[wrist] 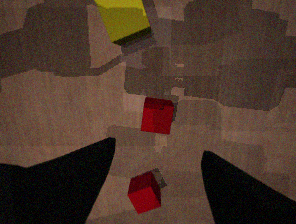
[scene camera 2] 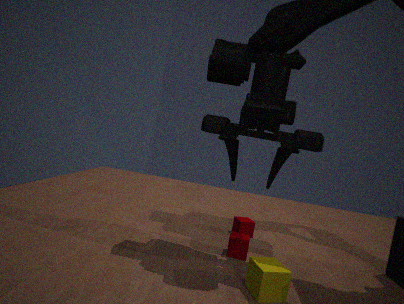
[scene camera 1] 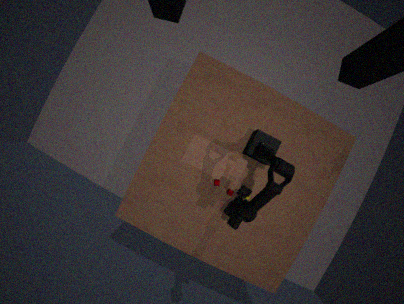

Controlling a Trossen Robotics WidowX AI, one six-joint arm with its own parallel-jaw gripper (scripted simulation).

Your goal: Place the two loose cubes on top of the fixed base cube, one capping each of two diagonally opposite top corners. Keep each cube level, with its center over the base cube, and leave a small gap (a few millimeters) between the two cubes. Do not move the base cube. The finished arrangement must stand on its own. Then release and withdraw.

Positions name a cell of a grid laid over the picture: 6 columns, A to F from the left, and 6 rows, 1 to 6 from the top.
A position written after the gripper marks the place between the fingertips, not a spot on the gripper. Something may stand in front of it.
The gripper (scene camera 2: D4) is open, holding nothing. Further things: a yellow base cube (scene camera 2: D6), a red cube (wrist: D4) and a red cube (wrist: C6).
The gripper is seen too in the wrist view (wrist: D5).
